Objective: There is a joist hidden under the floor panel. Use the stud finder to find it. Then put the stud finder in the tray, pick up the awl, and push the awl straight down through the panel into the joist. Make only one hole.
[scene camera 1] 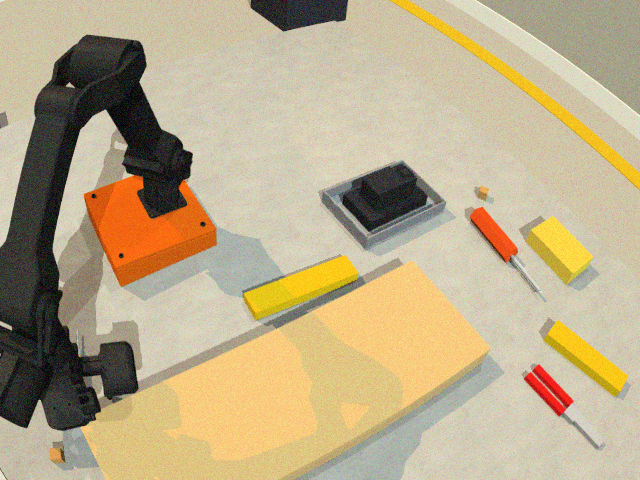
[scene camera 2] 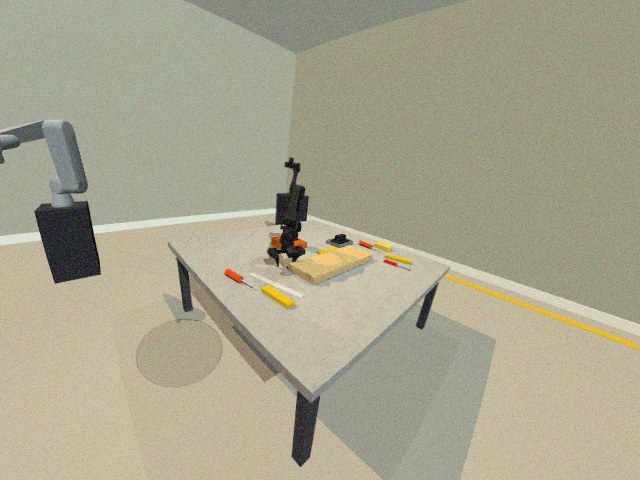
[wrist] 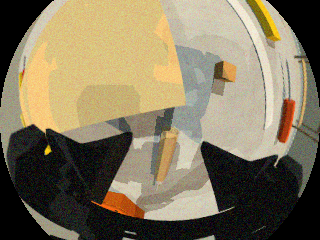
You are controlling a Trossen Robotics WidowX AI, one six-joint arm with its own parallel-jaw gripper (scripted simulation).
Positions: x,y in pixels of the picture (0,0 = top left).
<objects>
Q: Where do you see an awl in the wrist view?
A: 169,135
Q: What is my gripper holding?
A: Nothing.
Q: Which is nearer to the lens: the black stud finder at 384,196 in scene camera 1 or the yellow block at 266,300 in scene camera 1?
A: The yellow block.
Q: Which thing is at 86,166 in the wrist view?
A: My gripper.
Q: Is my gripper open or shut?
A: Open.
</objects>
